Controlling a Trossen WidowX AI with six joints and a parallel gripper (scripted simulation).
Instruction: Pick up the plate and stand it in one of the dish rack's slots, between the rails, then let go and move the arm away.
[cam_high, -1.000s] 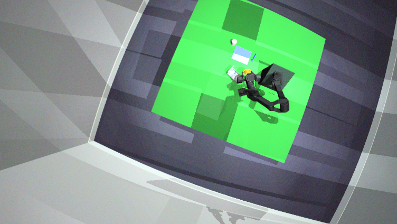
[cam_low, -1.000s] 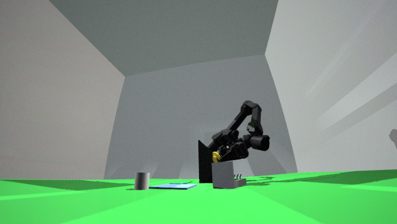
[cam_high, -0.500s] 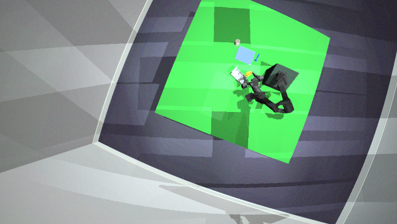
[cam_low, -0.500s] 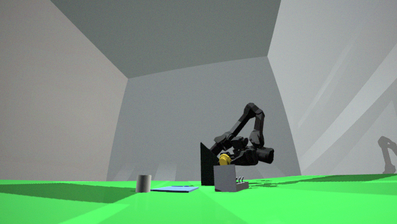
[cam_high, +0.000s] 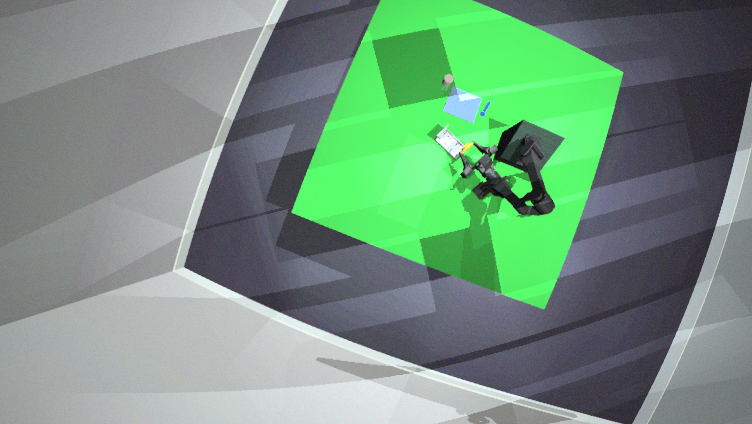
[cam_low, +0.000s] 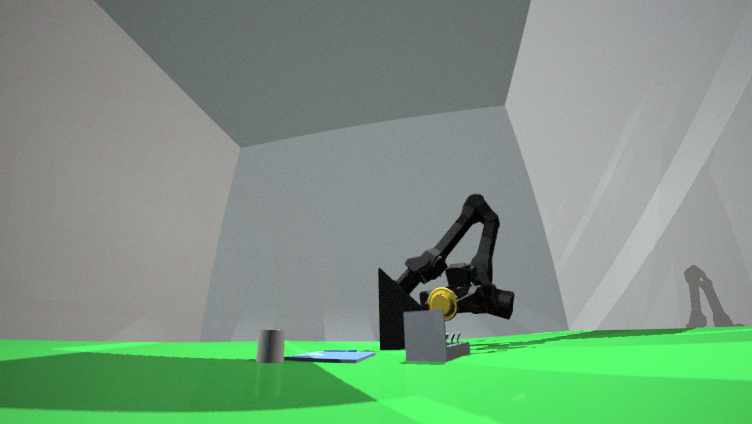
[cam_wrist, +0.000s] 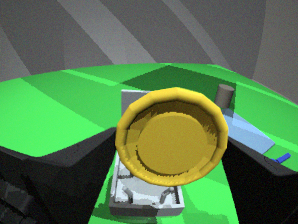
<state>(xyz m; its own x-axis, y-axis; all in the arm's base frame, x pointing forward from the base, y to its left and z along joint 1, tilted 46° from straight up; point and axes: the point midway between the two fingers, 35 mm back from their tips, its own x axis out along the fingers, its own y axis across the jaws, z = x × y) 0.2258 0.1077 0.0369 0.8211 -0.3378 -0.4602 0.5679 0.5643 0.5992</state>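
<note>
Right now the grey dish rack is 7 cm below my gripper tip, 5 cm ahead of it and 1 cm to the right of it. The rest, counted from my gripper tip: yellow plate: 1 cm behind; light-blue mat: 21 cm to the right, 9 cm below, 4 cm ahead; blue spoon: 22 cm to the right, 9 cm below, 7 cm behind.
</note>
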